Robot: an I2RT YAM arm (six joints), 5 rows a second.
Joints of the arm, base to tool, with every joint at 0 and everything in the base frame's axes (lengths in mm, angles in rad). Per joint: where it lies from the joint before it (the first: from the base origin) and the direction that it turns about. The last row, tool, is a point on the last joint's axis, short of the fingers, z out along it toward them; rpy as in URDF.
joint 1: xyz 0 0 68 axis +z
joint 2: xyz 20 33.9 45.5 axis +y
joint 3: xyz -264 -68.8 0 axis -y
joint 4: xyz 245 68.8 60 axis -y
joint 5: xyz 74 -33.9 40.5 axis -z
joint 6: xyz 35.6 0 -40.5 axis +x
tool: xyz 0 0 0 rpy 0 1.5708 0
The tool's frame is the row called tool.
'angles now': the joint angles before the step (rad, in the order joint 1, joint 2, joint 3, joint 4, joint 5, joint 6). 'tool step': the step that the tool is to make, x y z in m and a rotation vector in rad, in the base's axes. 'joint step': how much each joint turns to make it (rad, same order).
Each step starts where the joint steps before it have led.
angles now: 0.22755, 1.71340, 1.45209, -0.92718, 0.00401, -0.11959
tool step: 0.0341, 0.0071, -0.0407, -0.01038, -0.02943, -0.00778
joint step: -0.00032, 0.13660, 0.00007, 0.16286, 0.01833, 0.00043
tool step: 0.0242, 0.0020, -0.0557, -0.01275, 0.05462, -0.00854
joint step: -0.00853, 0.15837, 0.00010, 0.10219, 0.00034, -0.00012
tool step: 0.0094, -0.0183, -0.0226, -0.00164, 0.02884, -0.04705
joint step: -0.04832, 0.05909, -0.00217, 0.03265, -0.00416, 0.00012
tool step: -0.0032, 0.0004, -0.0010, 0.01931, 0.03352, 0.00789
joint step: 0.00003, 0.00007, 0.00010, -0.02979, -0.02593, 0.00003
